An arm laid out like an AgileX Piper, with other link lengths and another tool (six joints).
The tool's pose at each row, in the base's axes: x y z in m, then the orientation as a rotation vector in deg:
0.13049, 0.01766, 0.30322, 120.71, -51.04, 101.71
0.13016, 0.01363, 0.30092, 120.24, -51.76, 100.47
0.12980, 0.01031, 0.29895, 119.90, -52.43, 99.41
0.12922, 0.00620, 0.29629, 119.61, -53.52, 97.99
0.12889, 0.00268, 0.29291, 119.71, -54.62, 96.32
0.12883, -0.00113, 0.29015, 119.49, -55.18, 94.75
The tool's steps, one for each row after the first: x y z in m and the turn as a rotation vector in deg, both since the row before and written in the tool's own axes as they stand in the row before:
-0.00104, 0.00380, 0.00247, -1.19, -0.23, -0.14
-0.00094, 0.00315, 0.00205, -0.99, -0.25, -0.06
-0.00137, 0.00398, 0.00256, -1.26, -0.49, 0.08
-0.00219, 0.00345, 0.00269, -1.19, -0.83, 0.07
-0.00144, 0.00333, 0.00300, -1.20, -0.49, -0.30

